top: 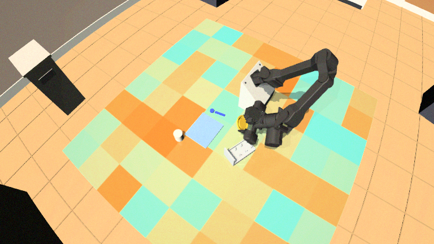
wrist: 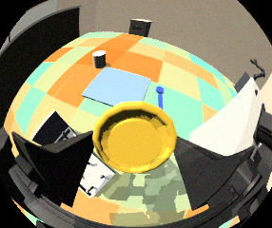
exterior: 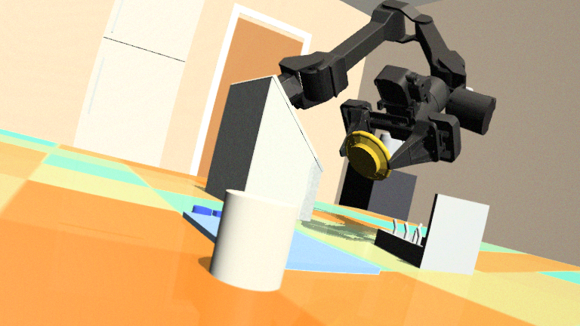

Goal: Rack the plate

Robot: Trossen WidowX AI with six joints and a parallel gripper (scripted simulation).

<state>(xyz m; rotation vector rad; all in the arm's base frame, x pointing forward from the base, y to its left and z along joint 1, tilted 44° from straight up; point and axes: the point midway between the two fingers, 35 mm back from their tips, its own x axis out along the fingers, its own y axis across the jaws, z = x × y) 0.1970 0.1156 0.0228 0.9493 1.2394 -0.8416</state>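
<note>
My gripper tip is 8 cm short of the dish rack, 8 cm above it and 7 cm to the right of it. From my gripper tip the other things lie so: light blue mat 14 cm to the right, 10 cm below, 10 cm ahead; then yellow plate 1 cm to the left; then blue utensil 16 cm to the right, 10 cm below, 1 cm behind.
</note>
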